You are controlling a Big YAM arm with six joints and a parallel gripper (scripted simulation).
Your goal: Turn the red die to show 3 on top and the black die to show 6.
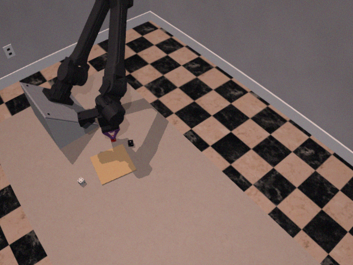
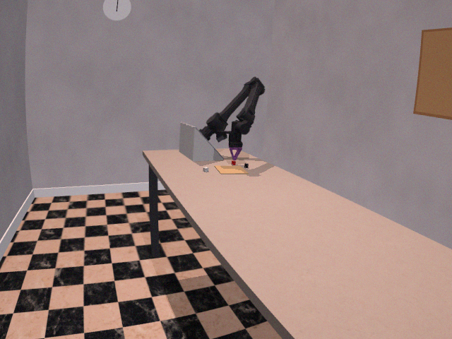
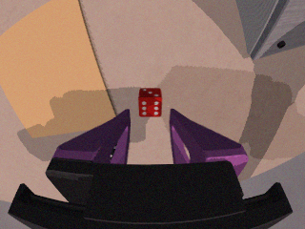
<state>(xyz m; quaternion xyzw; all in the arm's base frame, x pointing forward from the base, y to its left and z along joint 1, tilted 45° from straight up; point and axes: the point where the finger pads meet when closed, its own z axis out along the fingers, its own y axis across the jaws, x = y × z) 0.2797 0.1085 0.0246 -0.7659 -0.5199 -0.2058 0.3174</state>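
Now: hand 3 cm above the red die. From my hand the other things lie so: orange mat (10 cm ahead, 7 cm to the right, 4 cm below); then white die (20 cm to the right, 10 cm ahead, 3 cm below); then black die (7 cm ahead, 4 cm to the left, 3 cm below).
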